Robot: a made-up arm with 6 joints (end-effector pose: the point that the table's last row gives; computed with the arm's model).
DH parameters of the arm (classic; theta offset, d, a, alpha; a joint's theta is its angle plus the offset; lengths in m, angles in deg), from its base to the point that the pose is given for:
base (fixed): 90 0.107 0 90
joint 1: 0 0.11 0.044 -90
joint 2: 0 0.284 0.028 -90
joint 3: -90 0.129 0.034 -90
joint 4: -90 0.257 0.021 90
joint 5: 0 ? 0.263 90
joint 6: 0 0.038 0.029 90
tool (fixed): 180 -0.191 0 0
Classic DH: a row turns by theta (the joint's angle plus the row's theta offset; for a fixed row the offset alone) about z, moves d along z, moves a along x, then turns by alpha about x.
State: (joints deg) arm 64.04 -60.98 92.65 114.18 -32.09 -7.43
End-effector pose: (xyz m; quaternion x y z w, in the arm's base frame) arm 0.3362 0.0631 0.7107 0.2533 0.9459 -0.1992 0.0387
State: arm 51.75 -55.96 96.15 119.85 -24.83 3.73
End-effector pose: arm 0.3087 0.2469 0.6334 0.1358 0.9199 -0.3459 0.1252
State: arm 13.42 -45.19 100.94 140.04 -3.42 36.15
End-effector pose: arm 0.2527 0.4636 0.2160 -0.2093 0.7182 -0.6399 0.1760
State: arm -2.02 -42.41 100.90 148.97 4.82 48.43
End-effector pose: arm 0.2465 0.4262 0.0741 -0.3074 0.6362 -0.6954 0.1310
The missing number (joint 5, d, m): 0.178
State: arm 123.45 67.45 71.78 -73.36 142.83 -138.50
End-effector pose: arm -0.3146 0.0009 0.3164 -0.6491 0.1807 -0.7388 0.0157
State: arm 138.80 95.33 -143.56 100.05 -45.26 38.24
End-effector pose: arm 0.3340 0.1691 -0.2876 0.2003 0.0167 -0.7022 0.6831
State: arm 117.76 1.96 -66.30 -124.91 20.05 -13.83
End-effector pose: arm 0.4666 -0.6300 0.0747 -0.5640 -0.0884 0.7993 0.1876
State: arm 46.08 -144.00 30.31 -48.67 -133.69 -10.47
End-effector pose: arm -0.0969 -0.2885 0.1450 0.2510 0.4844 0.2284 0.8064
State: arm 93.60 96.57 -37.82 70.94 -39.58 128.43
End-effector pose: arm 0.0223 -0.4313 -0.1176 -0.9102 0.1572 -0.3708 0.0970
